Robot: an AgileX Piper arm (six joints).
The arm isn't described. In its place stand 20 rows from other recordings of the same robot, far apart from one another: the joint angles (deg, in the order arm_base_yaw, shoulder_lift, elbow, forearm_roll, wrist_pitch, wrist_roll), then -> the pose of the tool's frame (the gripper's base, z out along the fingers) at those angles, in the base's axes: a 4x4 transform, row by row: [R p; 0 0 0 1], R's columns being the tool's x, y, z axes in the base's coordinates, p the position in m.
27.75 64.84 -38.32 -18.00 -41.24 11.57 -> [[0.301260 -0.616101 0.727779 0.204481], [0.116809 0.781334 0.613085 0.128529], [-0.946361 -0.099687 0.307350 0.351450], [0 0 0 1]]
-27.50 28.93 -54.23 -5.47 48.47 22.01 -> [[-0.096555 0.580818 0.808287 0.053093], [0.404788 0.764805 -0.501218 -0.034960], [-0.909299 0.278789 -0.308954 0.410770], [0 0 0 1]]
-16.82 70.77 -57.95 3.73 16.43 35.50 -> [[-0.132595 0.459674 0.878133 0.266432], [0.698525 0.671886 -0.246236 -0.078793], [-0.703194 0.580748 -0.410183 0.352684], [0 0 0 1]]
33.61 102.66 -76.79 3.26 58.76 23.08 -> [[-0.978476 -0.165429 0.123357 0.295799], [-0.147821 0.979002 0.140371 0.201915], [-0.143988 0.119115 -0.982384 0.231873], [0 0 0 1]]
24.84 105.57 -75.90 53.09 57.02 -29.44 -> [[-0.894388 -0.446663 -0.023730 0.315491], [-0.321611 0.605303 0.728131 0.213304], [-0.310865 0.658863 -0.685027 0.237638], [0 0 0 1]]
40.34 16.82 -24.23 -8.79 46.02 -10.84 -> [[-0.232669 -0.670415 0.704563 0.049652], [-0.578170 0.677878 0.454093 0.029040], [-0.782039 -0.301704 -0.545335 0.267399], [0 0 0 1]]
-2.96 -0.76 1.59 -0.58 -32.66 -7.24 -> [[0.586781 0.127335 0.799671 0.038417], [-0.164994 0.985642 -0.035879 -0.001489], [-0.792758 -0.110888 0.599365 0.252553], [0 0 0 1]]
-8.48 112.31 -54.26 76.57 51.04 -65.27 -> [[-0.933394 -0.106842 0.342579 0.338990], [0.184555 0.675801 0.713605 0.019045], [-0.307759 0.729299 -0.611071 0.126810], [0 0 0 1]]
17.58 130.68 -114.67 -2.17 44.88 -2.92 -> [[-0.764390 -0.348108 0.542705 0.491426], [-0.323692 0.935152 0.143921 0.153150], [-0.557612 -0.065658 -0.827501 0.210364], [0 0 0 1]]
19.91 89.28 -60.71 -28.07 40.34 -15.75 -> [[-0.533151 -0.646412 0.545803 0.306991], [-0.814981 0.565563 -0.126275 0.081709], [-0.227060 -0.512143 -0.828344 0.250353], [0 0 0 1]]
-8.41 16.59 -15.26 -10.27 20.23 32.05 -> [[-0.178221 0.294679 0.938830 0.074760], [0.410849 0.889243 -0.201122 -0.016724], [-0.894114 0.349874 -0.279551 0.253175], [0 0 0 1]]
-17.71 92.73 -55.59 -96.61 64.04 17.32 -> [[-0.954528 -0.266384 0.133847 0.275132], [-0.166931 0.105601 -0.980297 -0.173176], [0.247001 -0.958065 -0.145267 0.275227], [0 0 0 1]]
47.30 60.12 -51.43 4.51 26.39 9.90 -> [[-0.511122 -0.651021 0.561182 0.149021], [-0.198839 0.724761 0.659685 0.166183], [-0.836192 0.225595 -0.499890 0.347395], [0 0 0 1]]
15.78 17.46 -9.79 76.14 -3.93 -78.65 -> [[-0.019843 -0.208421 0.977838 0.082919], [-0.051583 0.976941 0.207183 0.017140], [-0.998472 -0.046329 -0.030136 0.252090], [0 0 0 1]]
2.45 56.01 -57.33 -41.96 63.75 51.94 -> [[-0.486134 0.688532 0.538143 0.169812], [0.382756 0.721358 -0.577183 -0.047353], [-0.785603 -0.074611 -0.614216 0.372282], [0 0 0 1]]
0.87 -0.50 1.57 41.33 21.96 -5.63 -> [[-0.327487 -0.089175 0.940638 0.051530], [0.530946 0.806122 0.261273 0.023259], [-0.781568 0.584992 -0.216647 0.178538], [0 0 0 1]]
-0.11 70.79 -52.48 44.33 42.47 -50.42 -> [[-0.620518 -0.495899 0.607488 0.247902], [-0.221716 0.854003 0.470660 0.042460], [-0.752196 0.157363 -0.639873 0.307805], [0 0 0 1]]
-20.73 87.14 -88.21 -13.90 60.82 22.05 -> [[-0.609765 0.643312 0.462964 0.296053], [0.504352 0.765537 -0.399477 -0.132454], [-0.611405 -0.010090 -0.791254 0.383333], [0 0 0 1]]
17.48 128.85 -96.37 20.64 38.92 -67.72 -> [[-0.237758 -0.912445 0.333039 0.449814], [-0.873734 0.350693 0.337050 0.162781], [-0.424334 -0.210851 -0.880615 0.142356], [0 0 0 1]]
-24.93 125.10 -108.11 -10.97 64.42 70.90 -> [[0.057871 0.987916 0.143780 0.415552], [0.966454 -0.019340 -0.256111 -0.210382], [-0.250236 0.153778 -0.955895 0.214254], [0 0 0 1]]
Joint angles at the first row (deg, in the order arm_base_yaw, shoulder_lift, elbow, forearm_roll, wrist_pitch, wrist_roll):
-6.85 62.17 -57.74 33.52 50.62 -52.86
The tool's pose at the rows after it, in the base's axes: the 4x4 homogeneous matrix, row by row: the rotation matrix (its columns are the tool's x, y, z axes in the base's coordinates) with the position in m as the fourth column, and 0 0 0 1 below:
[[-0.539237 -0.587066 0.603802 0.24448], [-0.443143 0.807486 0.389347 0.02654], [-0.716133 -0.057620 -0.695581 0.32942], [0 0 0 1]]
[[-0.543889 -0.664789 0.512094 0.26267], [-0.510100 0.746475 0.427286 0.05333], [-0.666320 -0.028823 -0.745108 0.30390], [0 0 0 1]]
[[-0.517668 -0.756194 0.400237 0.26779], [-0.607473 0.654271 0.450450 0.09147], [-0.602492 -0.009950 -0.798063 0.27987], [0 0 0 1]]
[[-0.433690 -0.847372 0.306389 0.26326], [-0.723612 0.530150 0.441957 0.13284], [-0.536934 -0.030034 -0.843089 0.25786], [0 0 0 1]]
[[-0.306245 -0.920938 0.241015 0.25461], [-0.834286 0.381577 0.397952 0.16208], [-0.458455 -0.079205 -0.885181 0.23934], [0 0 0 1]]
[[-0.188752 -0.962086 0.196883 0.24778], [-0.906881 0.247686 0.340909 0.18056], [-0.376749 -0.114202 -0.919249 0.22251], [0 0 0 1]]
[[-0.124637 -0.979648 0.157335 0.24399], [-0.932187 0.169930 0.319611 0.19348], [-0.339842 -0.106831 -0.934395 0.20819], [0 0 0 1]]
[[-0.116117 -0.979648 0.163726 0.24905], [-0.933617 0.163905 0.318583 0.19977], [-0.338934 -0.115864 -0.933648 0.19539], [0 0 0 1]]
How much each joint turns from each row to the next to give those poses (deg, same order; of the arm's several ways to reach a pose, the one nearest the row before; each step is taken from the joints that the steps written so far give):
4.16 7.52 0.00 0.43 -2.29 -2.24
6.52 5.92 0.00 -1.05 -2.11 0.07
8.48 4.85 0.00 -2.79 -1.20 1.63
9.17 4.19 0.00 -4.19 -1.85 1.25
6.93 3.25 0.00 -5.45 -0.87 -0.52
4.64 2.92 0.00 -5.03 -0.24 -0.83
2.54 2.66 0.00 -0.76 -0.44 -1.64
0.52 2.58 0.00 0.23 -2.91 -0.62

